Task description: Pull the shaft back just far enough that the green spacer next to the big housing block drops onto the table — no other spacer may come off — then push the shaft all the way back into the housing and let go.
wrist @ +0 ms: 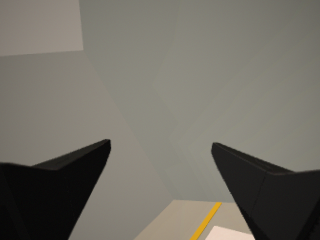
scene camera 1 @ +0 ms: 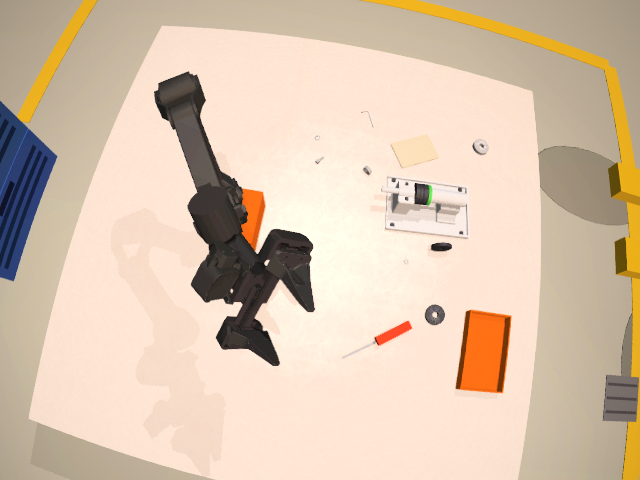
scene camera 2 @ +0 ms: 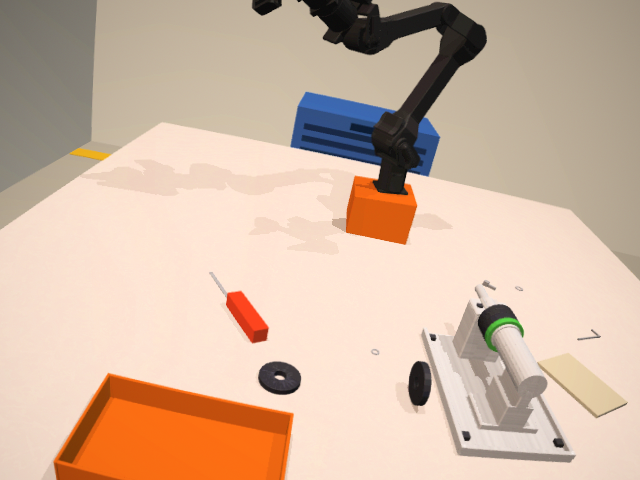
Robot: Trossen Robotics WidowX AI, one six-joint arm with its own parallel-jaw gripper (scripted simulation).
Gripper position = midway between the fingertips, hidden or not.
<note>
The gripper (scene camera 1: 293, 339) is open and holds nothing. Further things: a black disc (scene camera 2: 420, 382), a red screwdriver (scene camera 2: 255, 328), a beige card (scene camera 1: 415, 150) and an orange tray (scene camera 2: 128, 422).
The gripper also shows in the wrist view (wrist: 162, 145). The orange tray is seen too in scene camera 1 (scene camera 1: 484, 350). The wrist view does not show the black disc: it is out of frame. The wrist view does not show the red screwdriver: it is out of frame.
</note>
